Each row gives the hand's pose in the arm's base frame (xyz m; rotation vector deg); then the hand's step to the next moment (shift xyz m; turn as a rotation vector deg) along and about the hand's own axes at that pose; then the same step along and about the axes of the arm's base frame.
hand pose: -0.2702 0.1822 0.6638 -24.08 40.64 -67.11
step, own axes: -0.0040 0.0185 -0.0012 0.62 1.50 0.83
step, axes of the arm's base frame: 0.0110 0.0103 -0.0116 1.74 -0.10 -0.54
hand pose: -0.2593 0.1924 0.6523 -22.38 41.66 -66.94
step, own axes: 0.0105 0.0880 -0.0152 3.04 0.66 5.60
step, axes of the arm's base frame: 0.0522 0.0234 -0.0693 4.97 -3.07 2.64
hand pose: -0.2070 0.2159 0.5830 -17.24 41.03 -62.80
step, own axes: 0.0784 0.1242 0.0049 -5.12 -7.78 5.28
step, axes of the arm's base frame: 0.1112 -0.0148 -0.0949 -3.33 0.45 10.17
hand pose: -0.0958 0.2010 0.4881 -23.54 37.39 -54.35
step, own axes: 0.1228 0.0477 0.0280 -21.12 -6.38 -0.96
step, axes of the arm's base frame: 0.0991 -0.0776 -0.0479 -13.33 14.48 10.02
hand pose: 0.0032 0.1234 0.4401 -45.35 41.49 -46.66
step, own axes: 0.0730 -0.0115 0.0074 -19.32 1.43 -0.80
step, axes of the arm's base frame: 0.0378 -0.0638 -0.0048 -9.63 16.52 3.20
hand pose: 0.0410 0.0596 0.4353 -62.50 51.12 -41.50
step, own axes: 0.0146 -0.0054 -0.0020 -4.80 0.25 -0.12
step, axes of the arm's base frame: 0.0047 -0.0149 0.0012 -2.33 4.11 0.91
